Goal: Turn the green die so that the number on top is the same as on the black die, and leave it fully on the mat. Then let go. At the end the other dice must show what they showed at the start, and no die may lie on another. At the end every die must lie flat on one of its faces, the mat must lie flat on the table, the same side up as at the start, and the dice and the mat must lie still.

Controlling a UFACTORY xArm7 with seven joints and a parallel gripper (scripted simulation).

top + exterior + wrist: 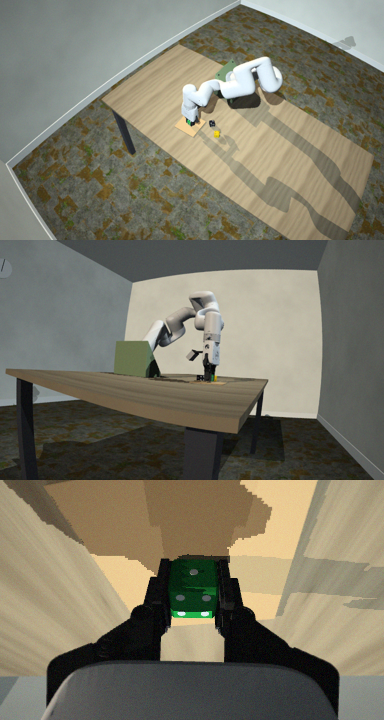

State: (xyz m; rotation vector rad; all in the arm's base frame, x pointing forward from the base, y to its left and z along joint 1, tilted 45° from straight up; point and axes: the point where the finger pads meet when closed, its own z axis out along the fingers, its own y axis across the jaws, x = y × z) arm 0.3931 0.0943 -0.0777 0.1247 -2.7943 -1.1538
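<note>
Right now my hand is 1 cm above the green die. Round my hand: black die: 10 cm to the left, 9 cm behind, 1 cm below; yellow die: 17 cm to the left, 5 cm behind, 1 cm below; tan mat: 3 cm below.
</note>
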